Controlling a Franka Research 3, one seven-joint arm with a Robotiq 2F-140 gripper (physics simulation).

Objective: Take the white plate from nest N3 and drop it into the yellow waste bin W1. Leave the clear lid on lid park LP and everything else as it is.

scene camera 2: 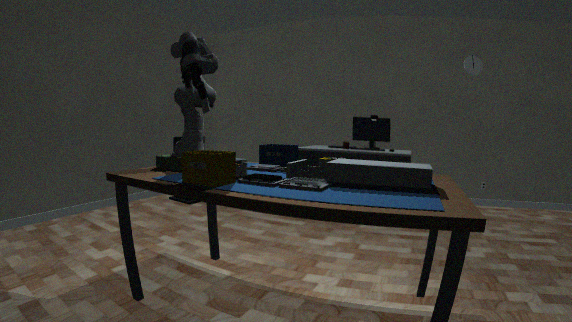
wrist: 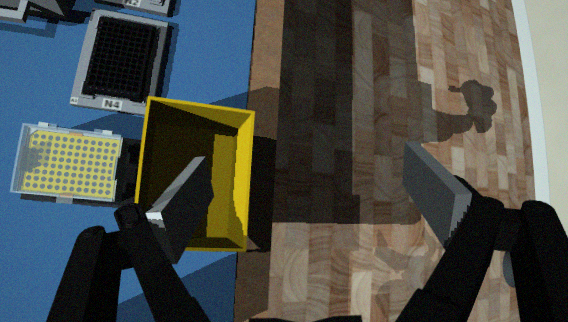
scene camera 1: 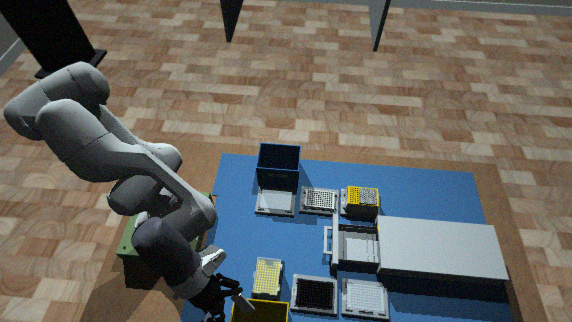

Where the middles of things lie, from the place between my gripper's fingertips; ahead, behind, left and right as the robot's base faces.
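The drawer point(scene camera 1: 357, 244) is 0.34 m ahead of my hand, 0.41 m to the left of it and 0.27 m below it. Then there is the yellow-topped rack point(scene camera 1: 359, 199), which I find 0.31 m ahead of my hand, 0.59 m to the left and 0.26 m below; going by their middles, the rack is the farthest from my hand of the things named here. As for the black plate point(wrist: 119, 62), my hand is 0.17 m short of it, 0.20 m to the right of it and 0.29 m above it. Measured to their middles, the plate is the nearest to my hand of the things named here.
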